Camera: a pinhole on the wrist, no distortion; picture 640 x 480 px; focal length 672.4 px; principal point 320.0 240.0 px. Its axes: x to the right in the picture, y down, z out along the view. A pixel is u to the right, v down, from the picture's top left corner.
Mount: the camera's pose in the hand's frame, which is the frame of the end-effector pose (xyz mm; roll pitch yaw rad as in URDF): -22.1 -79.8 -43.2 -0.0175 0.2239 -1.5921
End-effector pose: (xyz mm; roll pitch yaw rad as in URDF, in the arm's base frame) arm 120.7 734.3 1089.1 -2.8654 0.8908 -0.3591
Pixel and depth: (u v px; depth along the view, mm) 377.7 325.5 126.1
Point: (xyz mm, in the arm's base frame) 135.0 873.3 1066.5
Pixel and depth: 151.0 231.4 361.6
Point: -52.1 968.6 917.7
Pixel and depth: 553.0 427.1 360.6
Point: 151.5 1095.3 906.6
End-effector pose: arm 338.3 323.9 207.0 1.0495 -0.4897 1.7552
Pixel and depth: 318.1 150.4 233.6
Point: 566.4 331.4 164.9
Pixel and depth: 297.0 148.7 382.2
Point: 710.5 314.8 205.4
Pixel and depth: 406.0 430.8 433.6
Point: 744.6 503.6 239.1
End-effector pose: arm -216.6 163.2 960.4 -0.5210 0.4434 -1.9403
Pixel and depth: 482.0 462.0 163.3
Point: -330.0 97.1 1099.4
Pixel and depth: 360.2 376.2 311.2
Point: -296.1 10.6 1216.7
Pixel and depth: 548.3 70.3 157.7
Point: -311.3 181.2 1139.2
